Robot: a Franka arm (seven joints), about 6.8 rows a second.
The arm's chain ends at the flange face. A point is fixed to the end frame.
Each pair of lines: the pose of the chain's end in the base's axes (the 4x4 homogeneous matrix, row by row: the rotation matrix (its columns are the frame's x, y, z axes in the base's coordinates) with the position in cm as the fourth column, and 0 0 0 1 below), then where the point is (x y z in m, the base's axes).
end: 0.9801 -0.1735 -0.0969 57.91; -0.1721 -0.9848 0.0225 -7.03; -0.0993 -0.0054 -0.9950 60.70; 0 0 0 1
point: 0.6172 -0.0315 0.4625
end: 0.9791 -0.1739 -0.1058 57.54; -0.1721 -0.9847 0.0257 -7.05; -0.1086 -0.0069 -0.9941 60.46; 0 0 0 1
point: 0.6122 -0.0313 0.4598
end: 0.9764 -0.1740 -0.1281 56.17; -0.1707 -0.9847 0.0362 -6.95; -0.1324 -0.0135 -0.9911 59.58; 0 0 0 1
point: 0.5952 -0.0288 0.4507
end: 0.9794 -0.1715 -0.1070 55.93; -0.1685 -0.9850 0.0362 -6.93; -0.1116 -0.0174 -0.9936 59.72; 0 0 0 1
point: 0.5958 -0.0284 0.4528
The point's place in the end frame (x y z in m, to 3 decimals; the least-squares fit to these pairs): 0.045 -0.044 0.141
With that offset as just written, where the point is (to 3 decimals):
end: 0.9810 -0.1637 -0.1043 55.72; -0.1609 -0.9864 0.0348 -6.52; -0.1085 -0.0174 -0.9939 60.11; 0 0 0 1
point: 0.594 -0.024 0.457
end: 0.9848 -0.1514 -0.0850 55.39; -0.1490 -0.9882 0.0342 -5.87; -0.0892 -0.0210 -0.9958 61.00; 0 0 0 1
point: 0.593 -0.017 0.467
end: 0.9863 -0.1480 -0.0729 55.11; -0.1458 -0.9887 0.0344 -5.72; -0.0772 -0.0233 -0.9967 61.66; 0 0 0 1
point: 0.592 -0.015 0.474
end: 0.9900 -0.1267 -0.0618 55.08; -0.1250 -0.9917 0.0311 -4.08; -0.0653 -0.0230 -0.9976 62.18; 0 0 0 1
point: 0.592 0.002 0.479
